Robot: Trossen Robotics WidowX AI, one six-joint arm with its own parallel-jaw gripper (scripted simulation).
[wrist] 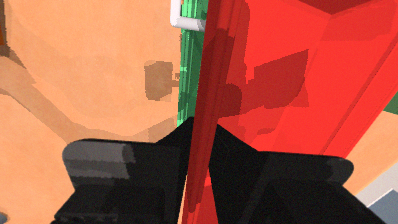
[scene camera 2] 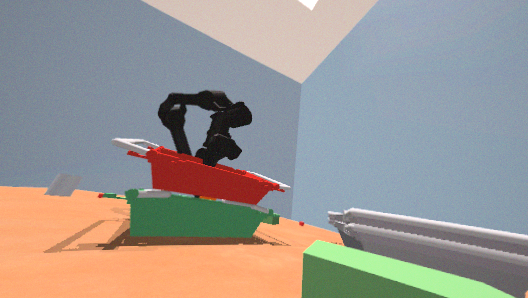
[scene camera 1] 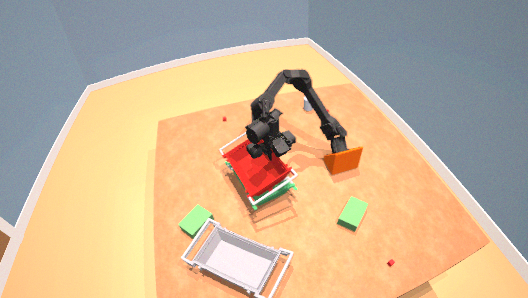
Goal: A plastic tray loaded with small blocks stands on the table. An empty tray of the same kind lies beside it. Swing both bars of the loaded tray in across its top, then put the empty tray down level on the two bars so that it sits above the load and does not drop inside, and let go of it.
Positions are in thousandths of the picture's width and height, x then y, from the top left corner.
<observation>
In view: my gripper (scene camera 2: 387, 602) and a red tray (scene camera 2: 325, 576).
The red tray also shows in the wrist view (wrist: 788, 377) and in scene camera 1 (scene camera 1: 490, 589). My gripper is seen too in the wrist view (wrist: 501, 547) and in scene camera 1 (scene camera 1: 514, 535).
</observation>
